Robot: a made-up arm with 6 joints.
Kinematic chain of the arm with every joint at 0, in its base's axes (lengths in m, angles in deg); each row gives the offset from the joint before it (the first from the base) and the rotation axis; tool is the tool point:
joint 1: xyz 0 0 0.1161 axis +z
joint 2: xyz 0 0 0 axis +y
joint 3: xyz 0 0 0.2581 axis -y
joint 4: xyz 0 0 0 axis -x
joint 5: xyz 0.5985 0 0 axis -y
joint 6: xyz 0 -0.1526 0 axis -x
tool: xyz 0 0 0
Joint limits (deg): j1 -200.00..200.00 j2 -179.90..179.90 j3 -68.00..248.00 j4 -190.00..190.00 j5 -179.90..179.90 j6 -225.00..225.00
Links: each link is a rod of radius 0.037 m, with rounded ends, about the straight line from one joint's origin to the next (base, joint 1, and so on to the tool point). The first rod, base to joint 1, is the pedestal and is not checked.
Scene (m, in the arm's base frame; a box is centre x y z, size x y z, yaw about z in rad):
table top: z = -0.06
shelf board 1: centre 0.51 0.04 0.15 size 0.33 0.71 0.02 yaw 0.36
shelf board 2: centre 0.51 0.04 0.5 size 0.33 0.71 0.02 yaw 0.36
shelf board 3: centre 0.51 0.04 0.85 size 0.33 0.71 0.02 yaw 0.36
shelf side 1: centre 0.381 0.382 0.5 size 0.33 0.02 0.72 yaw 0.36
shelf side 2: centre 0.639 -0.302 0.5 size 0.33 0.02 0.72 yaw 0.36
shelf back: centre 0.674 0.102 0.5 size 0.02 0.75 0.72 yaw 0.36
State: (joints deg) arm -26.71 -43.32 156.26 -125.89 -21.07 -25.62
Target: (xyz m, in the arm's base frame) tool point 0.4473 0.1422 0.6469
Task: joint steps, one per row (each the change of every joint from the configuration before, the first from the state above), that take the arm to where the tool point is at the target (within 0.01 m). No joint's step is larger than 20 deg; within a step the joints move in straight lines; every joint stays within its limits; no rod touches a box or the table.
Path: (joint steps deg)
1: 3.04 -2.40 -18.28 1.78 0.00 0.00
2: 3.04 -2.41 -18.28 1.77 0.00 0.00
3: 3.04 -2.40 -18.27 1.78 0.00 0.00
4: 3.04 -2.40 -18.28 1.77 0.00 0.00
5: 3.04 -2.41 -18.28 1.78 0.00 0.00
6: 3.04 -2.40 -18.28 1.77 0.00 0.00
7: 3.04 -2.40 -18.28 1.78 0.00 0.00
8: 3.04 -2.41 -18.28 1.77 0.00 0.00
9: 3.04 -2.40 -18.27 1.78 0.00 0.00
10: 2.51 15.68 10.16 -3.46 0.00 0.00
11: 2.52 15.67 10.15 -3.46 0.00 0.00
12: 2.52 15.68 10.16 -3.46 0.00 0.00

